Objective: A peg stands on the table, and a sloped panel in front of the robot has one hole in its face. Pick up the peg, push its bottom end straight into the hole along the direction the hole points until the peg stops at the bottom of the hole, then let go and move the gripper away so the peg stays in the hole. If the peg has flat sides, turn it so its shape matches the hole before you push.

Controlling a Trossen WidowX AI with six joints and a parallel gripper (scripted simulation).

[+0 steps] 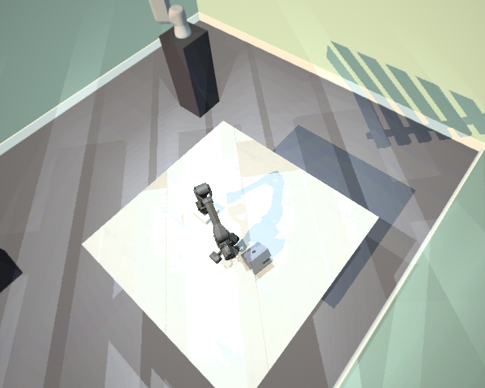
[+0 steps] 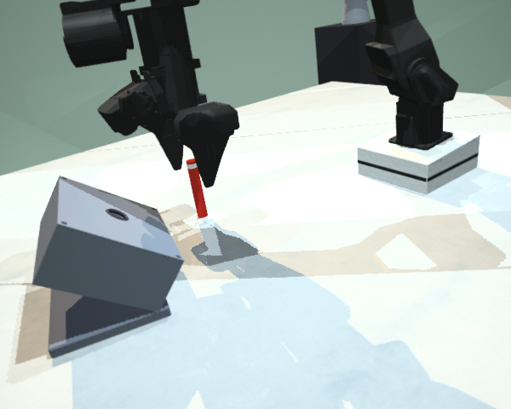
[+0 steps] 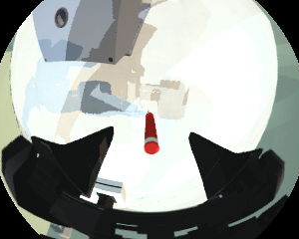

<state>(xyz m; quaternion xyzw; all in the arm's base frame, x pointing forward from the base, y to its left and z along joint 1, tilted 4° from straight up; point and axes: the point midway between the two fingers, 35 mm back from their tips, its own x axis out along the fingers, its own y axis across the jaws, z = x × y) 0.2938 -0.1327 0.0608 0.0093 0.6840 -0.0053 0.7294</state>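
Right now my gripper tip is right at the red round peg. From my gripper tip the other things lie so: grey panel (14 cm ahead, 9 cm to the left, 1 cm above).
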